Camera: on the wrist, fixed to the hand. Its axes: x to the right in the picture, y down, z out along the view.
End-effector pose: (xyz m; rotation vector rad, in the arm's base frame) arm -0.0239 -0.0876 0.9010 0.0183 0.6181 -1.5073
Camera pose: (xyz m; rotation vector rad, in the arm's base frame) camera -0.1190 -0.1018 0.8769 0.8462 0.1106 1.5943
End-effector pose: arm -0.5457 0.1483 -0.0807 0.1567 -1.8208 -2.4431
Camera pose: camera -0.5675 0.1202 -0.1732 -1.0486 -0.1035 0.1797
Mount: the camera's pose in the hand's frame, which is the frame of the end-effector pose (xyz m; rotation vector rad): 0.0280 -0.0809 -0.0500 -0.0733 -0.3570 -3.0685
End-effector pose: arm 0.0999 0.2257 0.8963 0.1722 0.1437 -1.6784
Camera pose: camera 0.0179 0.2174 0.8412 0.3607 -0.0407 1.5174
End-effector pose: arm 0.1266 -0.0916 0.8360 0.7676 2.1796 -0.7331
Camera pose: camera 0.0328 -0.1026 0.8661 2.4724 -0.8027 1.0526
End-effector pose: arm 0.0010 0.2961 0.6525 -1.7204 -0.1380 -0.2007
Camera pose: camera 0.0090 0.2590 0.7441 -0.0451 2.4433 1.6518
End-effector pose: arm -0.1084 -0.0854 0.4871 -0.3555 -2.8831 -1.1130
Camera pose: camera -0.1563 -0.1712 0.4740 -2.1502 0.3208 0.0817
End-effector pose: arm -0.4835 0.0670 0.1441 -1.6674 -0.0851 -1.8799
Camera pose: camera -0.5665 0.0994 0.1875 0.1632 1.4293 0.5589
